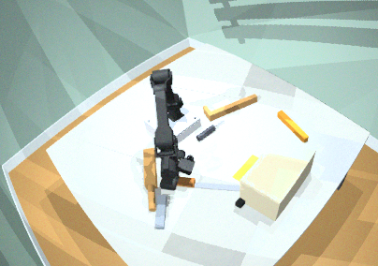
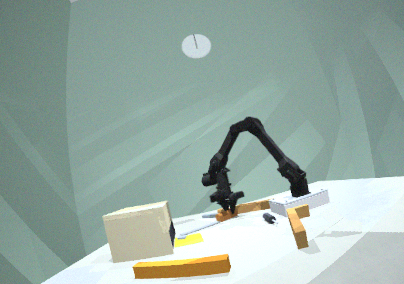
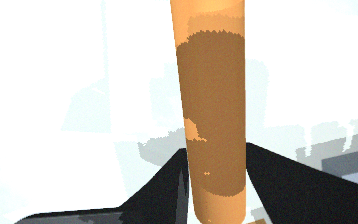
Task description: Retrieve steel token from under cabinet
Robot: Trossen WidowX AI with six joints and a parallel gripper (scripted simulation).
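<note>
Right now the orange paddle is 6 cm behind my gripper tip and 9 cm to the right of it. Round my gripper tip: orange bar 14 cm ahead, 60 cm to the left; then grey flat bar 8 cm ahead, 14 cm to the right, 1 cm below.
</note>
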